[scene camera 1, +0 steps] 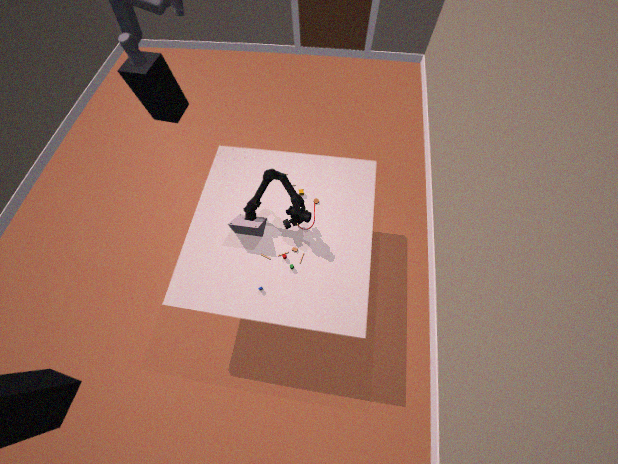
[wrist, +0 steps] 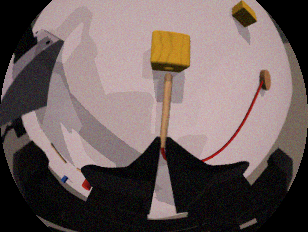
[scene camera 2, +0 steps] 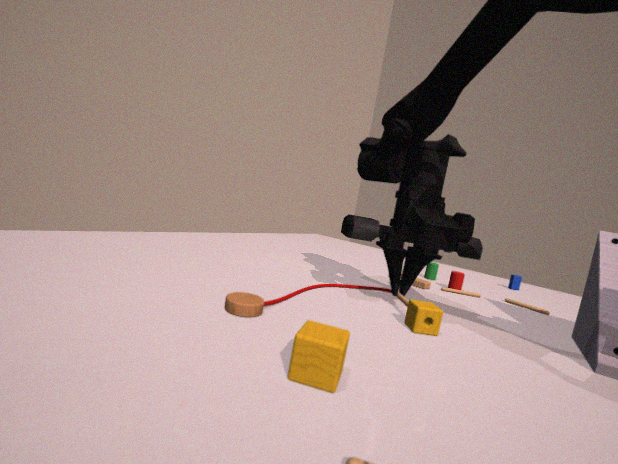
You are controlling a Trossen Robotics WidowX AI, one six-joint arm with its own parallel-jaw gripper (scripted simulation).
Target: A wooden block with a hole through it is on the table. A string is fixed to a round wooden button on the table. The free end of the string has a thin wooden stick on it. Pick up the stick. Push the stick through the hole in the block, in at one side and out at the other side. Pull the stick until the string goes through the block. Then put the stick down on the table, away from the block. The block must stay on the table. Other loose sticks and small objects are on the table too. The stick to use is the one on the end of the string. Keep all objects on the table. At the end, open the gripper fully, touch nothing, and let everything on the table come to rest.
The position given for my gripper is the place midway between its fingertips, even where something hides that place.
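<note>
My gripper (scene camera 2: 397, 296) is there to see, and the wrist view shows the gripper (wrist: 162, 140) as well.
</note>
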